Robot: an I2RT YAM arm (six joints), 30 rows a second.
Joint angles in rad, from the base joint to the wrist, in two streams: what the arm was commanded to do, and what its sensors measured. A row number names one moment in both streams.
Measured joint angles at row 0:
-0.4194 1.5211 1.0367 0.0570 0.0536 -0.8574
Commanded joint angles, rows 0 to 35:
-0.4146 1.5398 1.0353 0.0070 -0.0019 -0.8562
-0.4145 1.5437 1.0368 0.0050 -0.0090 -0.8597
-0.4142 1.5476 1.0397 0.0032 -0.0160 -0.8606
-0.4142 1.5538 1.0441 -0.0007 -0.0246 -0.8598
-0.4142 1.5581 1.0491 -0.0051 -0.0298 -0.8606
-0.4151 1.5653 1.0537 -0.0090 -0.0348 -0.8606
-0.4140 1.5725 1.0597 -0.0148 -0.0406 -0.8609
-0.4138 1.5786 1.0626 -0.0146 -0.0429 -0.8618
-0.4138 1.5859 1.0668 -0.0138 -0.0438 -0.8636
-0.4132 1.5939 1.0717 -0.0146 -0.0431 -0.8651
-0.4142 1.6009 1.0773 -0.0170 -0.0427 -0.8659
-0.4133 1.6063 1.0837 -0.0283 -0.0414 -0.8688
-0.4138 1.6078 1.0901 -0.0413 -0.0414 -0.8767
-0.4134 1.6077 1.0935 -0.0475 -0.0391 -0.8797
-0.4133 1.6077 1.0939 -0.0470 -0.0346 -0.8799
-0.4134 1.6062 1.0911 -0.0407 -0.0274 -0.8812
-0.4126 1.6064 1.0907 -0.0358 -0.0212 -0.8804
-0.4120 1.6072 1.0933 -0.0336 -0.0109 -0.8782
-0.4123 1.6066 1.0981 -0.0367 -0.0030 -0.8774
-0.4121 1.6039 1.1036 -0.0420 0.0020 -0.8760
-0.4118 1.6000 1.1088 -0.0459 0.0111 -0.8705
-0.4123 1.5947 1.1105 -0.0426 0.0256 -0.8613
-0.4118 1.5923 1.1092 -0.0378 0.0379 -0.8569
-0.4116 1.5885 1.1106 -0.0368 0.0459 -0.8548
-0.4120 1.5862 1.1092 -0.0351 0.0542 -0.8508
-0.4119 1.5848 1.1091 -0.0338 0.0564 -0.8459
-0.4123 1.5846 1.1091 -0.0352 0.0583 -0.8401
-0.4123 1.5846 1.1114 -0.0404 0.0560 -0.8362
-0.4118 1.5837 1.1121 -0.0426 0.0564 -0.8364
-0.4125 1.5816 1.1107 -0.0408 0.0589 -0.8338
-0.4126 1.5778 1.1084 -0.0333 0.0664 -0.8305
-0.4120 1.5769 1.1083 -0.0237 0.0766 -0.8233
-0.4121 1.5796 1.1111 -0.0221 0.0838 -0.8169
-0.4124 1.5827 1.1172 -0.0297 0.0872 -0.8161
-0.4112 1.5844 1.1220 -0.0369 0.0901 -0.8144
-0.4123 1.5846 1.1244 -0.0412 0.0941 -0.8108
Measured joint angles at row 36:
-0.4110 1.5799 1.1179 0.0231 0.0593 -0.8425
